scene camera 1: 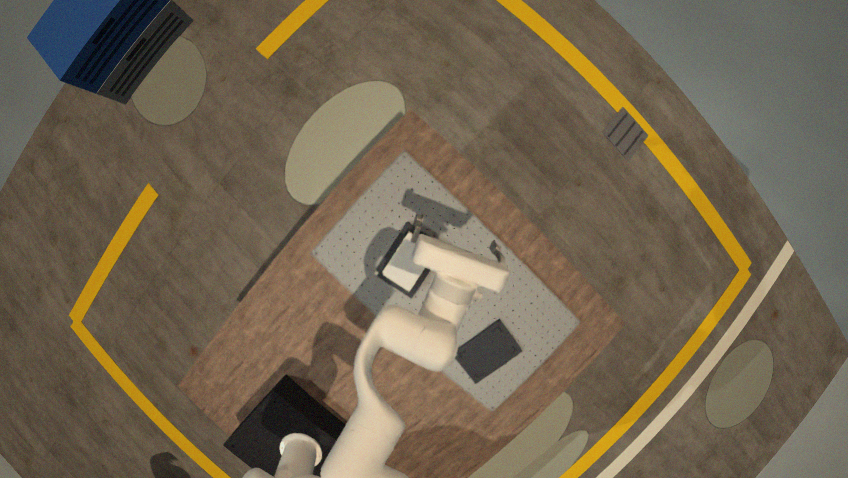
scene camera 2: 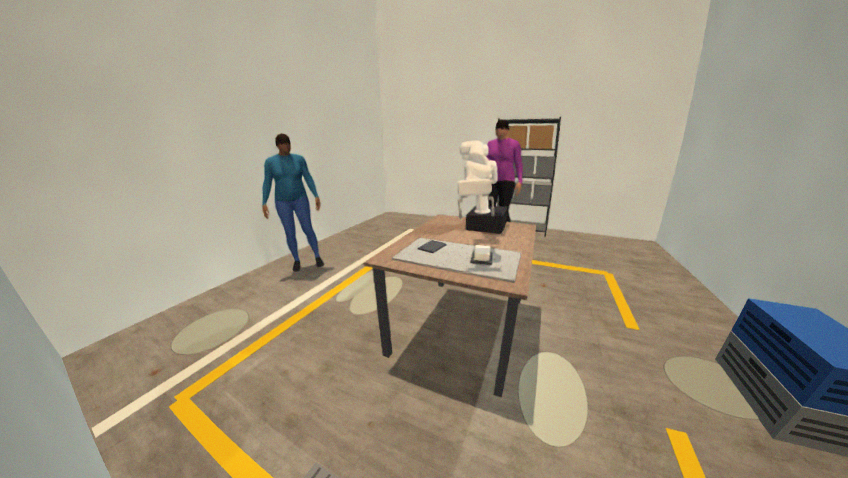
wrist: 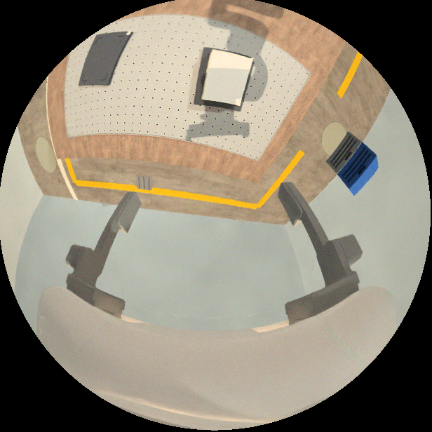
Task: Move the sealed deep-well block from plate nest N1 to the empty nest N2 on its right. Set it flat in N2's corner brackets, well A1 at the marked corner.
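Frame: origin at the arm's base, x ahead, y left, z up, level; centimetres.
Seen in the pictures: end effector, tool point: (scene camera 1: 458, 234) (scene camera 2: 476, 213); arm's base, origin of the base link: (scene camera 1: 301, 450) (scene camera 2: 482, 211).
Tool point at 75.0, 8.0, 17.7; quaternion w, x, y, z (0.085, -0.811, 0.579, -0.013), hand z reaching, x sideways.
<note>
Pixels of each thing's middle, then the offset from my tool point to it, as dx, dy, dz. "spot": a spot on its surface instead. Level surfaces: height alone.
- sealed deep-well block, body centre: (scene camera 1: 409, 261) (scene camera 2: 482, 252) -12.7, +2.5, -26.5
- dark nest N1, surface spot: (scene camera 1: 394, 248) spot: -12.8, +7.5, -28.6
- empty nest N2, body centre: (scene camera 1: 487, 352) (scene camera 2: 432, 246) -19.0, -30.6, -29.0
- grey perforated board, its level: dz -29.7
The sealed deep-well block (scene camera 1: 404, 274) (scene camera 2: 482, 252) (wrist: 227, 79), a pale block with a whitish top, sits in the dark nest N1 (scene camera 1: 394, 248) (wrist: 201, 82). The empty nest N2 (scene camera 1: 489, 350) (scene camera 2: 432, 245) (wrist: 105, 59) is a flat dark plate with a small light mark at one corner in the wrist view. My gripper (scene camera 1: 457, 232) (scene camera 2: 475, 207) (wrist: 211, 199) is open, its fingers wide apart with nothing between them. It hangs high above the table, away from the block. The gripper body hides part of N1 and the block in scene camera 1. The well A1 corner cannot be made out.
Both nests sit on a grey perforated board (scene camera 1: 546, 314) (scene camera 2: 409, 256) (wrist: 150, 95) on a wooden table (scene camera 1: 261, 314) (scene camera 2: 403, 271). The black robot base (scene camera 2: 485, 222) stands at the table's far edge in scene camera 2. Two people (scene camera 2: 289, 178) (scene camera 2: 504, 160) stand beyond the table.
</note>
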